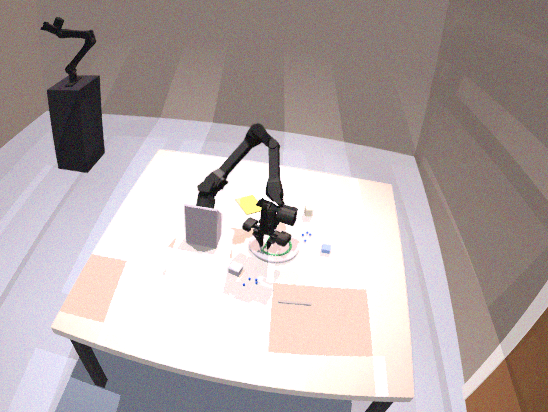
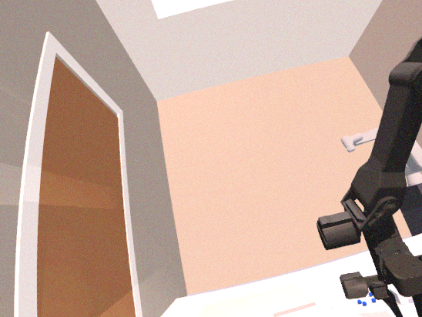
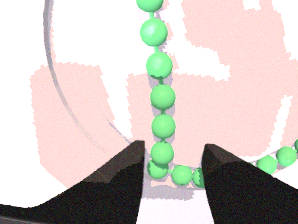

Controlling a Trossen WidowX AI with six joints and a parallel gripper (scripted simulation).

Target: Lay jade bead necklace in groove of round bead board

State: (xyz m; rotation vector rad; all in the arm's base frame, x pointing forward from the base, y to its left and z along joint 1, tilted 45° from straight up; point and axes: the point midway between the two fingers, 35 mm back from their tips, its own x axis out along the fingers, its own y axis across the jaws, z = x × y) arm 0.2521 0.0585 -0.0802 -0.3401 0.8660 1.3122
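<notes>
Now: the round white bead board 30 mm ahead of my gripper tip, 40 mm to the left of it and 10 mm below it. Round my gripper tip: yellow sheet: 110 mm behind, 290 mm to the left, 20 mm below; then thin rod: 150 mm ahead, 250 mm to the right, 20 mm below; then blue block: 250 mm ahead, 60 mm to the left, 10 mm below.
</notes>
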